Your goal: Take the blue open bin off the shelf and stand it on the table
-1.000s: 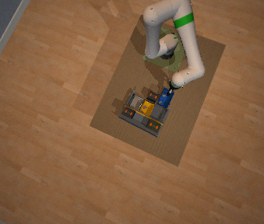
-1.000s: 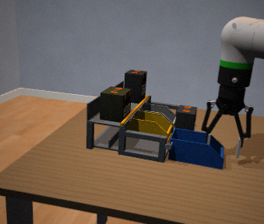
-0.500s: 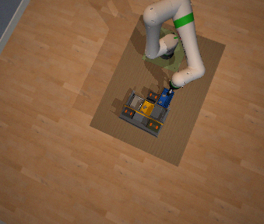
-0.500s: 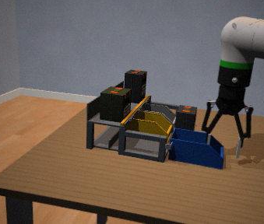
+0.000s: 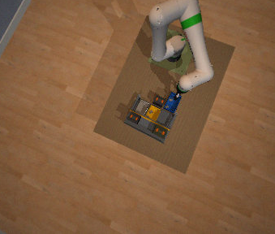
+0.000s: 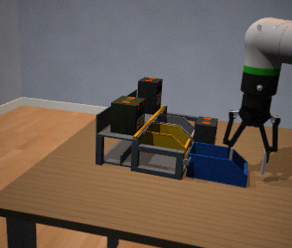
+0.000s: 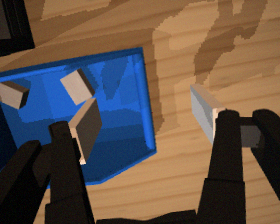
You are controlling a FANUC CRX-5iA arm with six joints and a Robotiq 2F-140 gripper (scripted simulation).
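Right now my hand is 8 cm short of the blue bin and 2 cm above it. The rest, counted from my hand: grey bin: 26 cm ahead, 23 cm to the right, 2 cm below; then yellow bin: 27 cm ahead, 12 cm to the right, 2 cm below.
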